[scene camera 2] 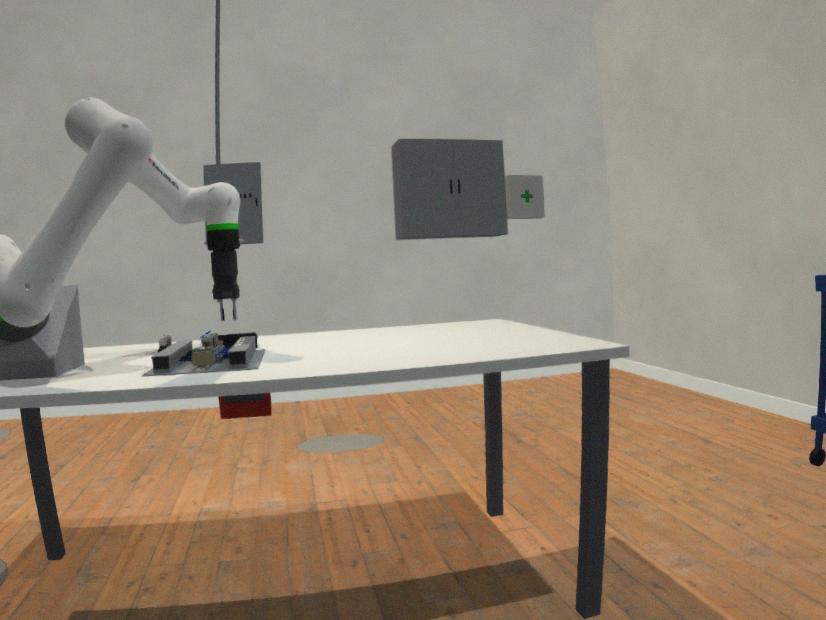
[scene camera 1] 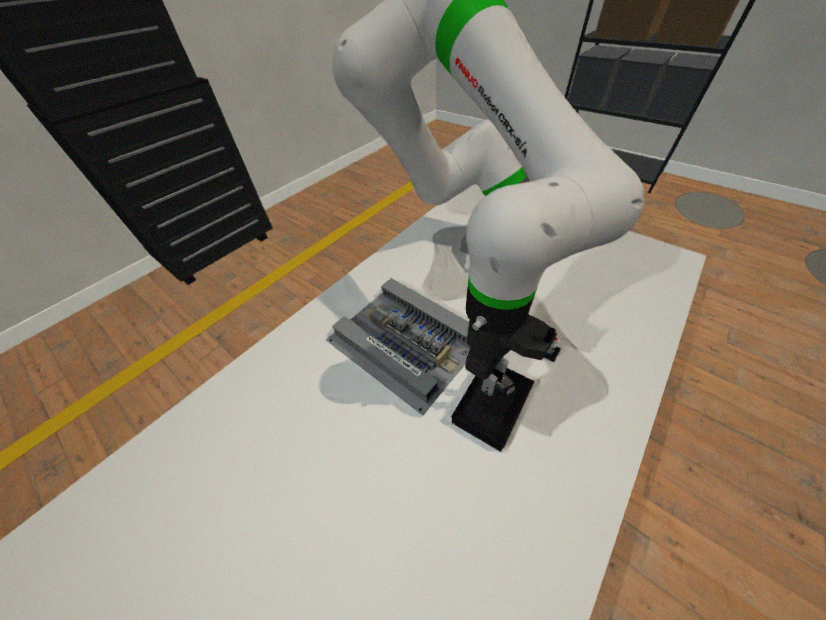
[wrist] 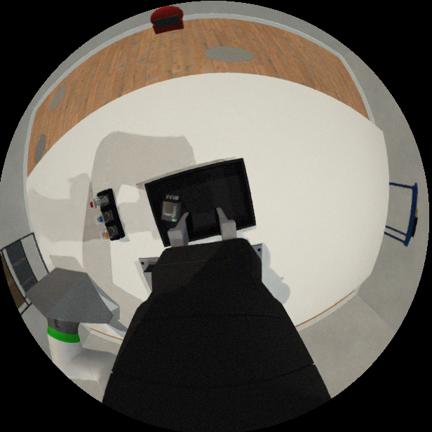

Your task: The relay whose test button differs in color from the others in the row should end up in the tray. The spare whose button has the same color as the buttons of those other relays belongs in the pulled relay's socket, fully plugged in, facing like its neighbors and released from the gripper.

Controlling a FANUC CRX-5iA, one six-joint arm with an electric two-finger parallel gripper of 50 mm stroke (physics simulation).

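Places are measured from the arm's base along level axes (x ahead, y left, z up), in centimetres.
Where they show: gripper, between the fingertips: (scene camera 2: 229,320) (scene camera 1: 491,385).
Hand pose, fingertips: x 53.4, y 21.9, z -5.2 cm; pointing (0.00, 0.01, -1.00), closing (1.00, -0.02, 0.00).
Observation:
After its pixels a point has its place.
A clear relay (wrist: 171,209) (scene camera 1: 507,385) @(x 48.3, y 23.8, z -11.0 cm) lies in the black tray (wrist: 231,182) (scene camera 1: 480,415) @(x 56.6, y 22.2, z -13.2 cm), with a bit of green at its edge in the wrist view. My gripper (wrist: 203,218) (scene camera 1: 495,378) @(x 53.4, y 21.9, z -5.2 cm) (scene camera 2: 228,318) @(x 53.4, y 21.9, z -5.2 cm) is open and empty above the tray, the relay beside one finger. The relay row (scene camera 1: 421,331) (scene camera 2: 210,339) shows blue buttons and a gap; socket details are too small to tell. In the wrist view, three spares stand in a black holder (wrist: 118,222): one with a red button (wrist: 102,201), one blue (wrist: 106,216), one orange (wrist: 111,231).
The grey panel (scene camera 1: 373,359) (scene camera 2: 150,372) @(x 37.0, y -15.2, z -13.2 cm) with raised wire ducts lies beside the tray on the white table (scene camera 1: 300,480) @(x 88.0, y 1.3, z -13.5 cm) (scene camera 2: 427,347) @(x 105.3, y -7.0, z -13.5 cm). The robot base (scene camera 2: 56,340) @(x 11.4, y -6.3, z -5.1 cm) (wrist: 72,295) stands at one end of the table. My wrist hides most of the panel in the wrist view.

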